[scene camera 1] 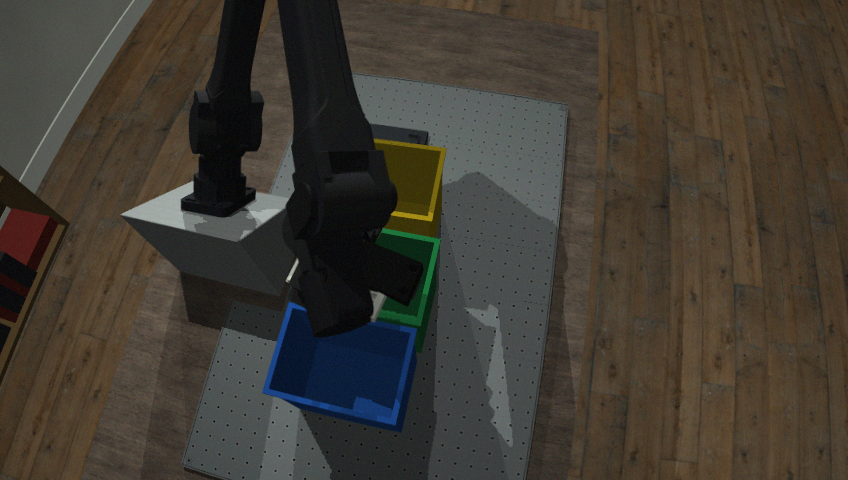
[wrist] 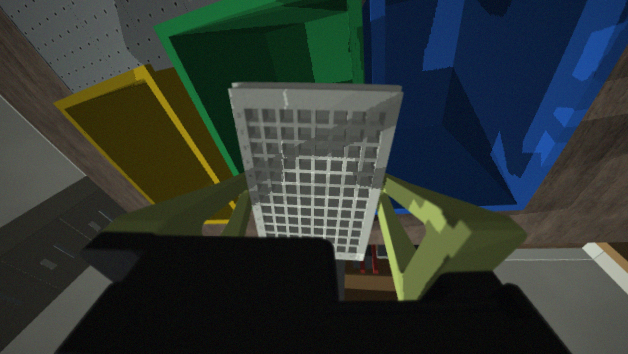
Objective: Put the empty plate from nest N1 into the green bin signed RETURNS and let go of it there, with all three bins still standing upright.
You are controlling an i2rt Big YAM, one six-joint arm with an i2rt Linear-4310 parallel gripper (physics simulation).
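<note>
My gripper is shut on a light grey plate, with one finger at each long side of its grid of wells. The wrist hides the fingers and most of the plate in the scene view. The plate is above the bins; in the wrist view its far end overlaps the green bin and the edge of the blue bin. The green bin stands upright between the blue bin and the yellow bin, which also stand upright. The RETURNS sign is not visible.
The bins stand on a grey perforated board. A dark flat nest lies behind the yellow bin, partly hidden by the arm. The arm's grey pedestal stands left of the bins. A shelf with a red box is at the far left.
</note>
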